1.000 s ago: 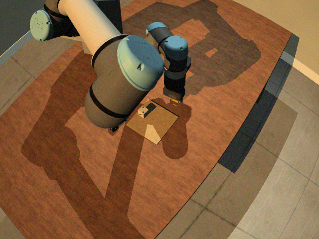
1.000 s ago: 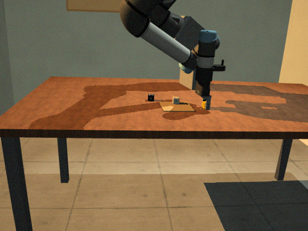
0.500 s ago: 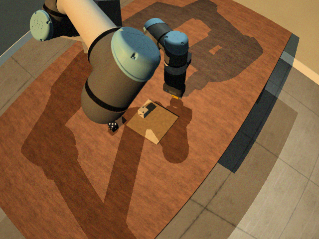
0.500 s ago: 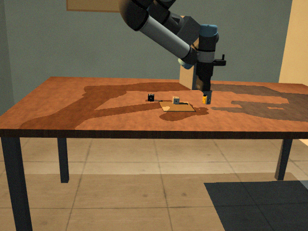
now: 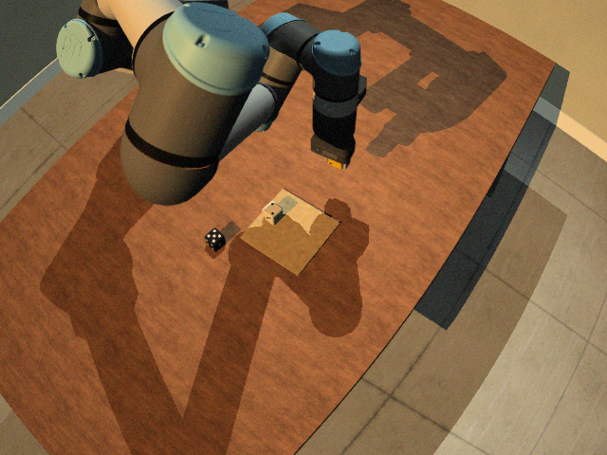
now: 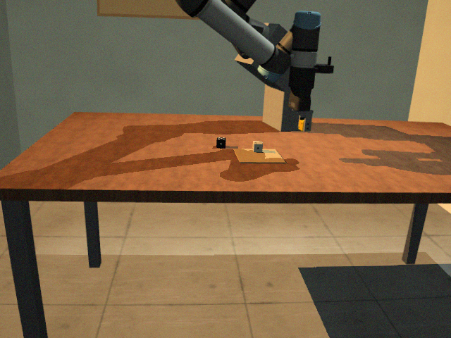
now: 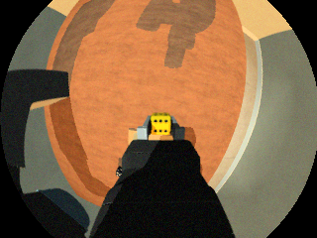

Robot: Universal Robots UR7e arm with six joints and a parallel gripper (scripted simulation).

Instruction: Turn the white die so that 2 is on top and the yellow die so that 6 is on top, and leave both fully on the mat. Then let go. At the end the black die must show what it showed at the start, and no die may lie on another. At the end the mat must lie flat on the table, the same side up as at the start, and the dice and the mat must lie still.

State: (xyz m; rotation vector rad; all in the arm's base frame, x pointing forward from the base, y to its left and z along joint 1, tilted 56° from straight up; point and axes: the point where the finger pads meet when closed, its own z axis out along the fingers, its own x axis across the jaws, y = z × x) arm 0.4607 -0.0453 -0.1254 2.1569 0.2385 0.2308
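My gripper is now 13 cm to the left of the tan mat, 11 cm above it and 2 cm past it. Also, from my hand: white die: 13 cm to the right, 9 cm below, 7 cm behind; then yellow die: right at my hand; then black die: 24 cm to the right, 13 cm behind, 10 cm below.
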